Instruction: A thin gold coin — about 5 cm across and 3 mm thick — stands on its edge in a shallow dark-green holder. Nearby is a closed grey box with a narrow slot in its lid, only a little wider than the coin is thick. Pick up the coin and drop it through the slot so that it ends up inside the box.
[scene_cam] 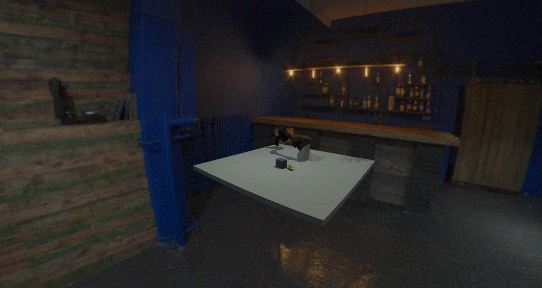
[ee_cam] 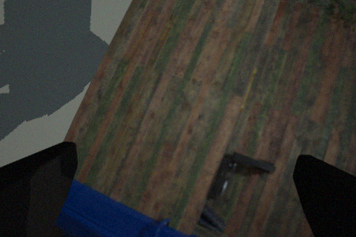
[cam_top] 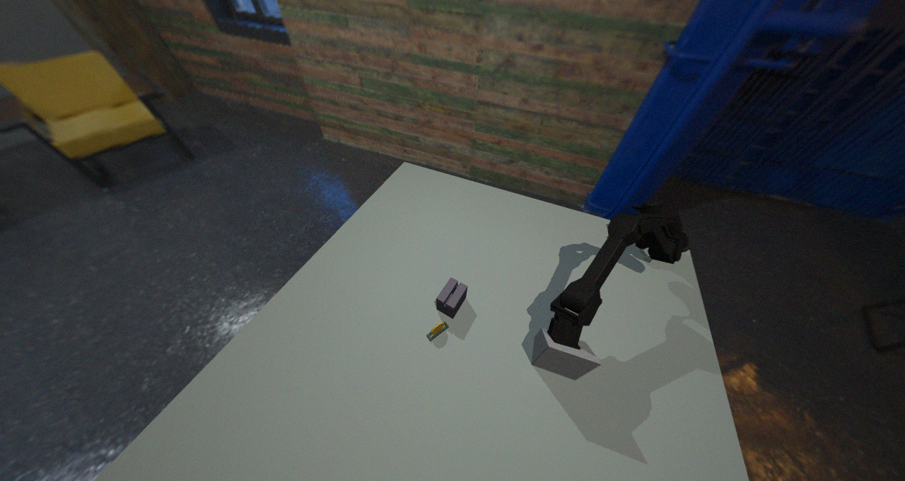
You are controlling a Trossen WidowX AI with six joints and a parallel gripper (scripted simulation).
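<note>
Right now my gripper tip is 63 cm short of the gold coin, 59 cm to the right of it and 5 cm above it.
</note>
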